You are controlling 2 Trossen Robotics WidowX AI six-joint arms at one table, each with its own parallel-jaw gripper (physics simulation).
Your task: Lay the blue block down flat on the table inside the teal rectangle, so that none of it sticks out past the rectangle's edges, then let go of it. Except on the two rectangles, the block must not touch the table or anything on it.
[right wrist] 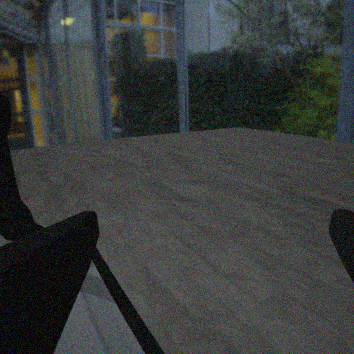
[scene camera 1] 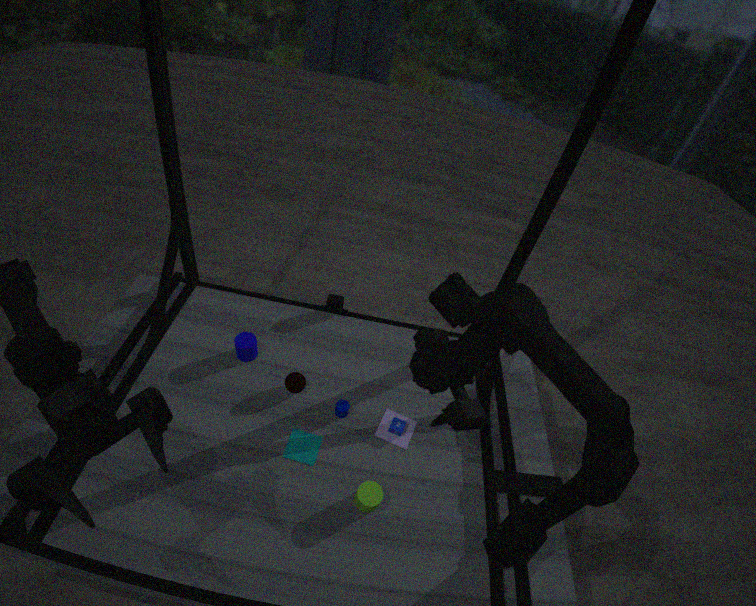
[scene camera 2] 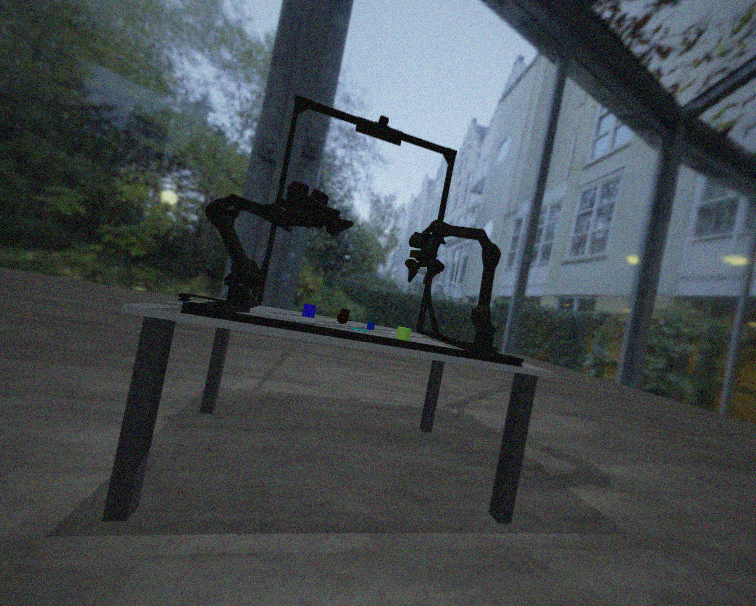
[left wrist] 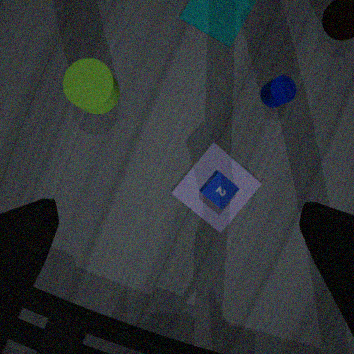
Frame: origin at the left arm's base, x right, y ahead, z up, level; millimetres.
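Seen in the pictures: left gripper, fingertip midpoint: (scene camera 1: 423,402) (scene camera 2: 416,283) (left wrist: 181,212); right gripper, fingertip midpoint: (right wrist: 214,222) (scene camera 1: 130,497) (scene camera 2: 347,218); left arm's base, link origin: (scene camera 1: 505,550) (scene camera 2: 481,349); right arm's base, link origin: (scene camera 2: 236,305).
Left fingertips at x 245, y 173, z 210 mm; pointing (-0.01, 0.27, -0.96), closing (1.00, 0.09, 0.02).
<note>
Offsets run from my left fingertips to a thing's top centre. "*": to the spot under its first point.
The blue block {dx +63, dy -16, dz -210 mm} (scene camera 1: 397,426) (left wrist: 218,189), marked with a 2 on its top face, rests inside the lilac rectangle {* dx +31, dy -26, dz -228 mm} (scene camera 1: 403,440) (left wrist: 187,192). The teal rectangle {* dx +39, dy +201, dz -228 mm} (scene camera 1: 303,446) (scene camera 2: 358,328) (left wrist: 220,20) lies bare to the left of it in scene camera 1 and is partly cut off at the top of the left wrist view. My left gripper (scene camera 1: 444,410) (left wrist: 181,212) is open and empty, above the table, with the block between and beyond its fingertips in the wrist view. My right gripper (scene camera 1: 129,498) (right wrist: 214,222) is open and empty, raised high at the left, far from the block.
A small blue cylinder {dx +118, dy +107, dz -198 mm} (scene camera 1: 342,408) (left wrist: 283,90) stands between and behind the rectangles. A lime cylinder {dx -92, dy +82, dz -185 mm} (scene camera 1: 369,494) (left wrist: 89,86) stands in front. A dark red round object {dx +191, dy +211, dz -179 mm} (scene camera 1: 295,382) (scene camera 2: 343,316) and a larger blue cylinder {dx +300, dy +329, dz -175 mm} (scene camera 1: 246,347) (scene camera 2: 308,310) stand farther back. Black frame bars border the table.
</note>
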